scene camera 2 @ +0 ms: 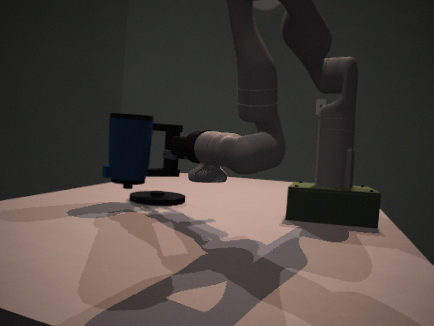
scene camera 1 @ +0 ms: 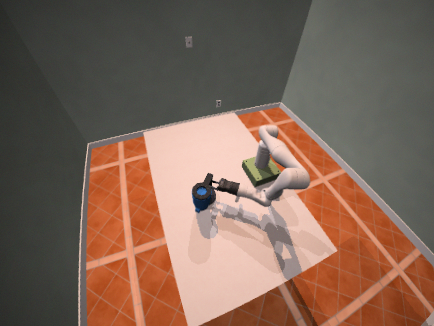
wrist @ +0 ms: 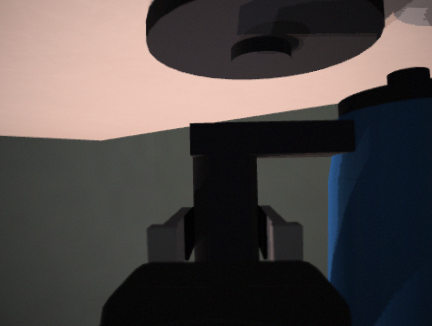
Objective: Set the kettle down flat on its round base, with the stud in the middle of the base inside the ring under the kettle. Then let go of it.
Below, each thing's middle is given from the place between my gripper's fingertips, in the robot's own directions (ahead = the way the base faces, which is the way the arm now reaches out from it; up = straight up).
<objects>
Now: the blue kettle point(scene camera 2: 130, 135) 5 cm ahead of my hand and 8 cm to the left of it. The rest, counted from my hand: round black base point(scene camera 2: 156, 198): 3 cm ahead, 1 cm to the left, 12 cm below.
</objects>
